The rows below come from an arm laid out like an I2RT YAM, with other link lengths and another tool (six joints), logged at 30 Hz.
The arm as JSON. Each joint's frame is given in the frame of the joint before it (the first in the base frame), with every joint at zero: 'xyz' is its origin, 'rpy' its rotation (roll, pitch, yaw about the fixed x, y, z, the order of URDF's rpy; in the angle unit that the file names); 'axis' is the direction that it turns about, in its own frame. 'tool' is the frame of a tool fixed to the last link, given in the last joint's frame.
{
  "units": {
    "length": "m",
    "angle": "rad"
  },
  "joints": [
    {
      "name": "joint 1",
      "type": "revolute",
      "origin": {
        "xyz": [
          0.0,
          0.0,
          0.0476
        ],
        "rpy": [
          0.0,
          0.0,
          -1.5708
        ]
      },
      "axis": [
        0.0,
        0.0,
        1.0
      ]
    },
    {
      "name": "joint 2",
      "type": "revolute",
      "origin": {
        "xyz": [
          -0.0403,
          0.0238,
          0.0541
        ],
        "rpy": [
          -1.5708,
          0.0,
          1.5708
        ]
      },
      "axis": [
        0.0,
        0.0,
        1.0
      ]
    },
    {
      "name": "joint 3",
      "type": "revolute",
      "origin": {
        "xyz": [
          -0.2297,
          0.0,
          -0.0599
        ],
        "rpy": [
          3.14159,
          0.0,
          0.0
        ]
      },
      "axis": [
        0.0,
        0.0,
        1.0
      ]
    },
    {
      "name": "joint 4",
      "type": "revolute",
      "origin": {
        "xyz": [
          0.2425,
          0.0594,
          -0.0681
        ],
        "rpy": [
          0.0,
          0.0,
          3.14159
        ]
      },
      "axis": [
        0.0,
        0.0,
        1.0
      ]
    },
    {
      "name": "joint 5",
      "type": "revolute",
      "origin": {
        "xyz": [
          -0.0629,
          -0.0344,
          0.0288
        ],
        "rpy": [
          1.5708,
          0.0,
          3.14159
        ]
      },
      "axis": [
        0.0,
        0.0,
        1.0
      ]
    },
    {
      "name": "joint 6",
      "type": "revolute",
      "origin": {
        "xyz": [
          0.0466,
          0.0,
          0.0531
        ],
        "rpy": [
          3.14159,
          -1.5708,
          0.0
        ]
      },
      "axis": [
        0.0,
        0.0,
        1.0
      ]
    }
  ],
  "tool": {
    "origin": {
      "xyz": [
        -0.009,
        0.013,
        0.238
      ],
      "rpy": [
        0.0,
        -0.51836,
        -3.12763
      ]
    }
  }
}
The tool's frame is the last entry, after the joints.
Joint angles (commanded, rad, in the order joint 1, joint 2, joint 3, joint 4, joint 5, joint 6), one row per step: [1.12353, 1.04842, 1.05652, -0.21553, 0.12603, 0.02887]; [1.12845, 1.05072, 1.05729, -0.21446, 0.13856, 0.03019]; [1.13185, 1.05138, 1.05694, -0.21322, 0.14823, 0.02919]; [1.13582, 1.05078, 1.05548, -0.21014, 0.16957, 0.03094]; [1.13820, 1.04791, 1.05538, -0.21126, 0.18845, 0.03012]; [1.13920, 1.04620, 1.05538, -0.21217, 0.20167, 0.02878]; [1.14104, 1.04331, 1.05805, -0.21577, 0.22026, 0.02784]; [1.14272, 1.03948, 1.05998, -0.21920, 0.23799, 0.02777]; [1.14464, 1.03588, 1.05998, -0.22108, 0.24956, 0.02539]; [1.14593, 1.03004, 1.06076, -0.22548, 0.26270, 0.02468]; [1.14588, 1.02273, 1.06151, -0.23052, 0.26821, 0.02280]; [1.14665, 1.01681, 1.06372, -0.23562, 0.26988, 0.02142]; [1.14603, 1.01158, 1.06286, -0.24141, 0.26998, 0.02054]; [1.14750, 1.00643, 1.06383, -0.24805, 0.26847, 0.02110]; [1.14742, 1.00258, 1.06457, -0.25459, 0.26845, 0.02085]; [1.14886, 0.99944, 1.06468, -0.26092, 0.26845, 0.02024]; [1.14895, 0.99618, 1.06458, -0.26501, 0.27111, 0.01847]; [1.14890, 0.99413, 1.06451, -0.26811, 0.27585, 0.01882]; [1.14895, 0.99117, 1.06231, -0.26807, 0.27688, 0.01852]
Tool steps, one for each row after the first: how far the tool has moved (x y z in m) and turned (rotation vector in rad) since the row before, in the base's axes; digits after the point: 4 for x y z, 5 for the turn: [0.0012, -0.0003, -0.0002, -0.00082, -0.00105, -0.00761]; [0.0010, -0.0005, 0.0000, -0.00119, -0.00272, -0.00586]; [0.0035, -0.0022, 0.0006, 0.00113, -0.00349, -0.01727]; [0.0032, -0.0029, 0.0010, -0.00058, -0.00483, -0.01594]; [0.0025, -0.0022, 0.0006, -0.00117, -0.00382, -0.01168]; [0.0033, -0.0032, 0.0018, -0.00033, -0.00494, -0.01619]; [0.0030, -0.0034, 0.0019, 0.00061, -0.00422, -0.01568]; [0.0015, -0.0022, 0.0011, -0.00084, -0.00461, -0.00897]; [0.0019, -0.0032, 0.0018, 0.00052, -0.00379, -0.01147]; [0.0005, -0.0025, 0.0021, 0.00113, -0.00363, -0.00511]; [-0.0006, -0.0015, 0.0022, 0.00176, -0.00258, -0.00062]; [-0.0003, -0.0015, -0.0001, -0.00186, -0.00009, -0.00056]; [-0.0016, -0.0008, 0.0006, 0.00000, 0.00090, 0.00285]; [-0.0005, -0.0011, 0.0000, -0.00193, 0.00062, -0.00001]; [-0.0010, -0.0006, -0.0006, -0.00319, 0.00080, 0.00155]; [0.0002, -0.0013, 0.0000, -0.00218, -0.00143, -0.00219]; [0.0008, -0.0014, -0.0001, -0.00118, -0.00013, -0.00476]; [0.0000, -0.0007, 0.0001, 0.00046, -0.00074, -0.00090]
